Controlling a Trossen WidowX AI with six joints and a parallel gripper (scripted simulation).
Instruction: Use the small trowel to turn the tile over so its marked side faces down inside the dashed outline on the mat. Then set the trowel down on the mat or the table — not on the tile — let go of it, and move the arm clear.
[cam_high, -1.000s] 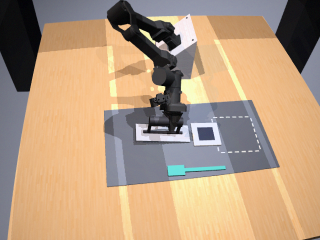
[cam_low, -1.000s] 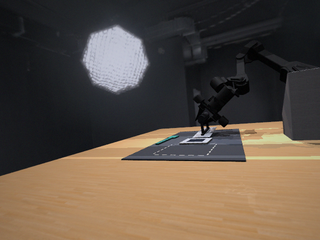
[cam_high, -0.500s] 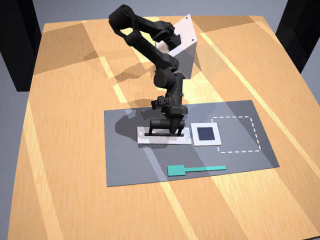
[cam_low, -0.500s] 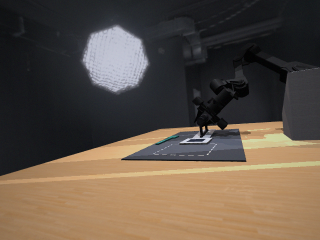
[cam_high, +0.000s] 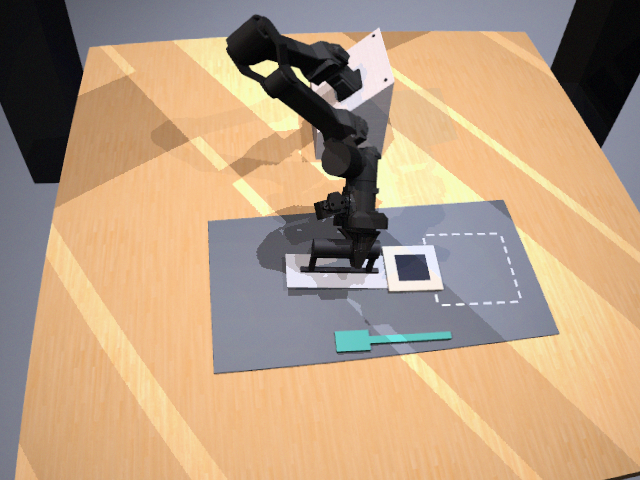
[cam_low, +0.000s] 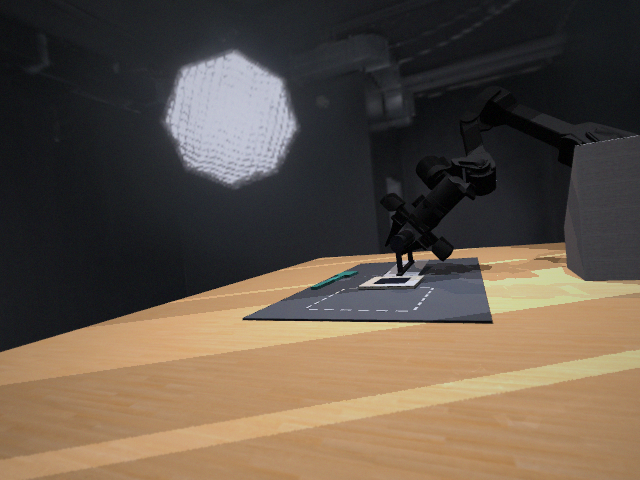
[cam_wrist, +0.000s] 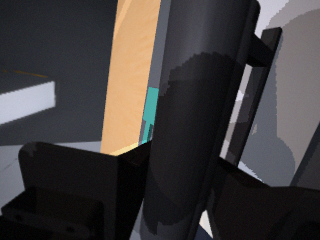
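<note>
The dark mat is 2 cm behind my gripper tip, 5 cm to the left of it and 7 cm below it. Also, from my gripper tip: tile 3 cm behind, 12 cm to the left, 5 cm below; teal trowel 12 cm ahead, 4 cm to the left, 5 cm below.
</note>
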